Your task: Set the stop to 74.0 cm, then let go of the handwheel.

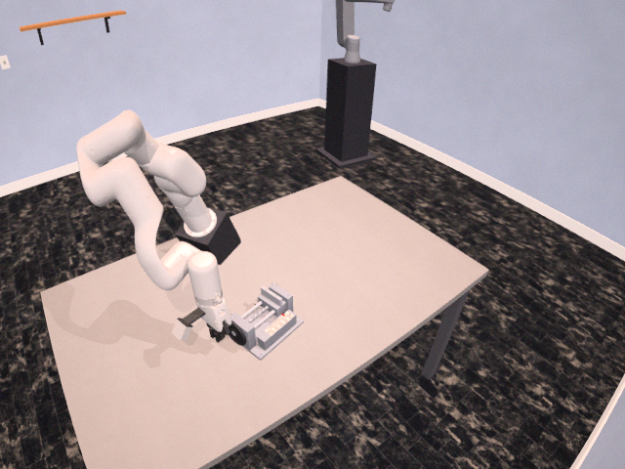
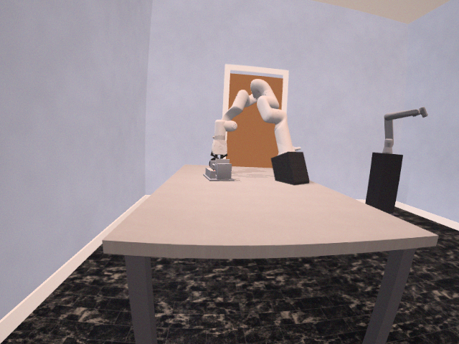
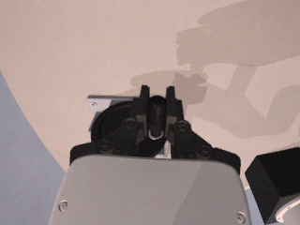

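The black handwheel is 30 mm to the left of my hand. The rest, counted from my hand: handwheel knob (10 mm to the left); then sliding stop block (200 mm to the left, 30 mm behind, 10 mm above).
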